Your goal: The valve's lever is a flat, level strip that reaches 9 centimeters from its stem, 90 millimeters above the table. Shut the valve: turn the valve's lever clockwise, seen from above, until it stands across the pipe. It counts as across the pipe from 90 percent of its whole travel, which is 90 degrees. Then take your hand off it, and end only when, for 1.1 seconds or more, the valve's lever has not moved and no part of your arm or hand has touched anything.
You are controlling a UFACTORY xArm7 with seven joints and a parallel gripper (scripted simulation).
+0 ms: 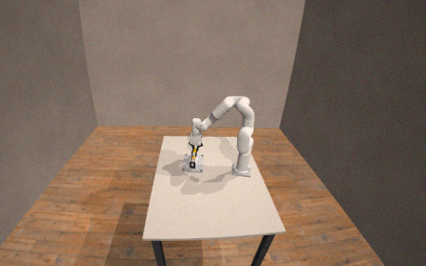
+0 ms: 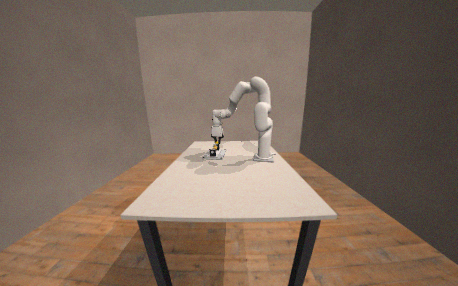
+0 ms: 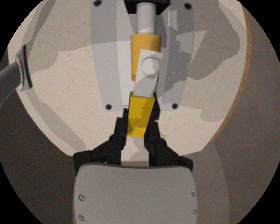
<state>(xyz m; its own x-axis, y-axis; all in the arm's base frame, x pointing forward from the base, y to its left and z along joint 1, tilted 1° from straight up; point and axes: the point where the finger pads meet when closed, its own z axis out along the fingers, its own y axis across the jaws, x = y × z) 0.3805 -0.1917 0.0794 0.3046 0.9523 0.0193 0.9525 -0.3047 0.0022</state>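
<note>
My hand is 40 mm to the right of the yellow lever and 10 mm short of it.
</note>
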